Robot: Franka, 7 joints.
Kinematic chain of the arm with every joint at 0, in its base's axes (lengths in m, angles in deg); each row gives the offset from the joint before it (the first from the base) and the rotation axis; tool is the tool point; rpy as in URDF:
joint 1: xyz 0 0 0.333 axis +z
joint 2: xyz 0 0 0 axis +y
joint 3: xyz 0 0 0.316 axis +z
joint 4: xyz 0.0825 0 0 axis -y
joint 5: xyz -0.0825 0 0.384 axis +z
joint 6: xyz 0 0 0 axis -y
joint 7: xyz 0.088 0 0 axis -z
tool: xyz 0 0 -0.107 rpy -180 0 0
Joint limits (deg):
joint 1: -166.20..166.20
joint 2: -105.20..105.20
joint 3: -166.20..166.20
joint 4: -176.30..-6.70
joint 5: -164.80..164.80
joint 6: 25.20..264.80
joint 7: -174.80..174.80
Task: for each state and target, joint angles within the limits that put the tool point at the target. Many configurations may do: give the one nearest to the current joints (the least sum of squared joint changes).
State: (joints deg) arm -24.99 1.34 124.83 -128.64 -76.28 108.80 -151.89
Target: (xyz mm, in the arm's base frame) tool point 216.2 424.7 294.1
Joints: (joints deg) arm -43.13 -11.13 114.31 -137.62 -76.68 112.71 -151.89
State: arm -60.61 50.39 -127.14 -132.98 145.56 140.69 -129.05
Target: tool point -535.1 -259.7 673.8
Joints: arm -74.82 49.05 -108.72 -101.96 146.15 131.34 -129.05
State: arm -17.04 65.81 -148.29 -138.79 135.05 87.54 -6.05
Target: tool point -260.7 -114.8 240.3
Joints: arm -27.31 31.24 -132.11 -176.30 118.21 105.15 -6.05
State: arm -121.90 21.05 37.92 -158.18 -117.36 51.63 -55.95
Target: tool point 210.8 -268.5 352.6
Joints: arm -95.83 0.85 64.24 -163.63 -118.08 35.43 -55.95
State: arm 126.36 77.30 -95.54 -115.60 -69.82 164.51 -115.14
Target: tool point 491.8 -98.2 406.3
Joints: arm 81.14 70.34 -103.06 -136.94 -70.54 157.95 -115.14
